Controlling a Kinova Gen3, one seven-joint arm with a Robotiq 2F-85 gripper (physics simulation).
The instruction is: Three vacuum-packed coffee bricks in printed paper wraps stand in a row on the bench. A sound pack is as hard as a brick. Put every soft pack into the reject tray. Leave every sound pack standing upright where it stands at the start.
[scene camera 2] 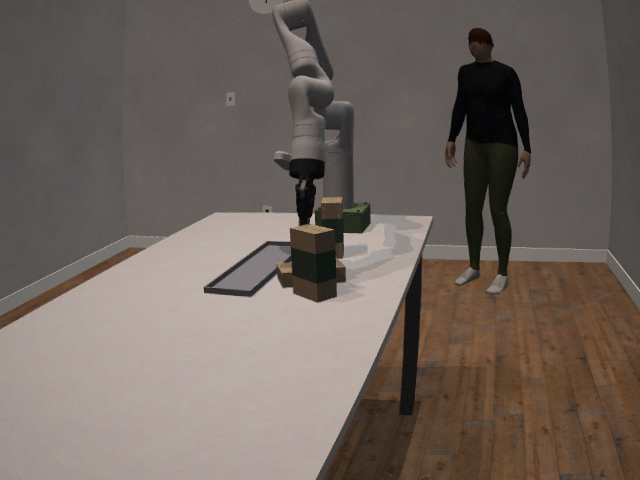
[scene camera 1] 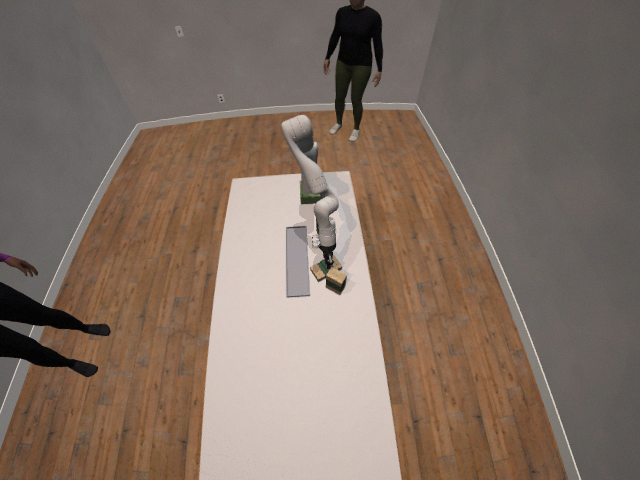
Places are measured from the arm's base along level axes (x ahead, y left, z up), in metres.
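Pixels of known places: gripper, fingertip midpoint: (scene camera 1: 328, 268); arm's base at its link origin: (scene camera 1: 309, 188).
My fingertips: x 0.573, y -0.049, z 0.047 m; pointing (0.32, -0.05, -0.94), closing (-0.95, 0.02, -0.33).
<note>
For each thing: its top centre in the pictures, then the offset to it from my fingertips. Level surfaces: height alone.
- coffee pack at its top centre: (scene camera 2: 311, 228) (scene camera 1: 336, 274) dy +0.023, dx +0.057, dz +0.028 m
- second pack at its top centre: (scene camera 2: 283, 267) (scene camera 1: 315, 272) dy -0.051, dx -0.035, dz -0.078 m
- third pack at its top centre: (scene camera 2: 336, 199) dy +0.059, dx -0.264, dz +0.028 m
- grey reject tray at its top centre: (scene camera 2: 259, 262) (scene camera 1: 296, 258) dy -0.125, dx -0.148, dz -0.098 m
- white bench at its surface level: dz -0.112 m
One coffee pack (scene camera 1: 336, 281) (scene camera 2: 313, 263), tan with a dark green band, stands upright at the near end of the group. A second pack (scene camera 1: 317, 271) (scene camera 2: 284, 273) lies on its side just behind it; in the scene camera 2 view its middle is hidden by the near pack. A third pack (scene camera 2: 332, 208) stands upright farther back, toward the robot base; the arm hides it in the scene camera 1 view. The grey reject tray (scene camera 1: 297, 268) (scene camera 2: 227, 292) lies beside the packs and holds no pack. My gripper (scene camera 1: 329, 264) (scene camera 2: 303, 223) is shut and empty, pointing down above the lying pack.
The green robot base (scene camera 1: 309, 198) (scene camera 2: 356, 219) is at the far end of the white bench (scene camera 1: 294, 387) (scene camera 2: 180, 372). The bench's long edge runs close to the packs. A person (scene camera 1: 354, 46) (scene camera 2: 490, 108) stands on the floor beyond the bench.
</note>
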